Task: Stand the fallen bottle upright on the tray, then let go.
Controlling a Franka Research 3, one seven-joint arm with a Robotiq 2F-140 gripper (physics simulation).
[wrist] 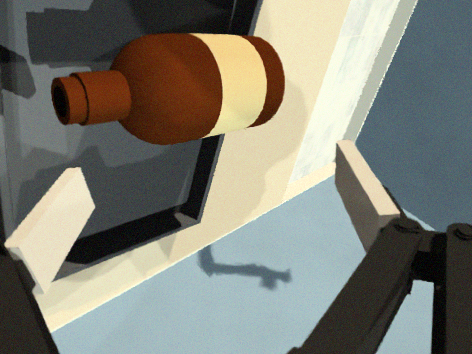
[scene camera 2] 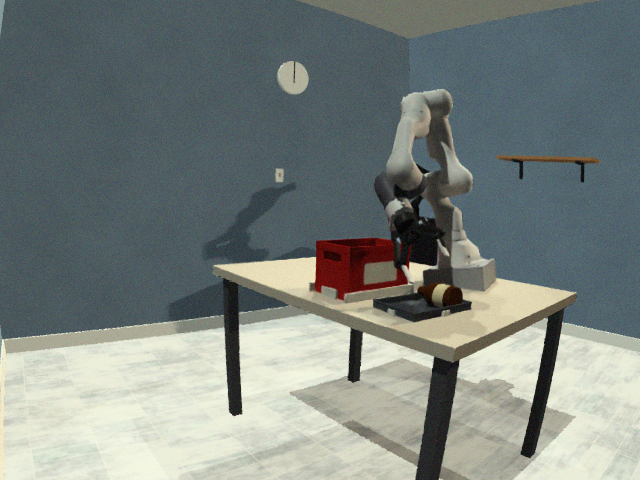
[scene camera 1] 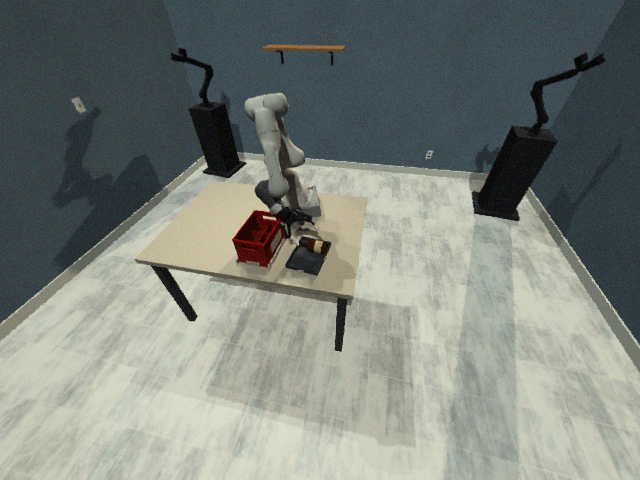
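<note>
A brown bottle with a cream label band (scene camera 1: pixel 314 245) (scene camera 2: pixel 439 294) (wrist: pixel 170 90) lies on its side at the tray's right part. Its neck points toward the crate's side and its base is at the right rim. In the wrist view the base overlaps the view of the table past the rim. The black tray (scene camera 1: pixel 303 260) (scene camera 2: pixel 413 314) (wrist: pixel 202 182) lies flat on the table. My gripper (scene camera 1: pixel 304 234) (scene camera 2: pixel 427 263) (wrist: pixel 208 175) is wide open and empty. It hangs a little above and behind the bottle, tilted, and its pads are apart from the bottle.
A red crate (scene camera 1: pixel 252 254) (scene camera 2: pixel 330 268) stands left of the tray, close to my gripper, inside a low pale border (scene camera 2: pixel 372 294). My arm's base (scene camera 1: pixel 310 207) (scene camera 2: pixel 481 273) is behind the tray on the table (scene camera 1: pixel 196 227) (scene camera 2: pixel 516 320). The tray lies near the table's front edge.
</note>
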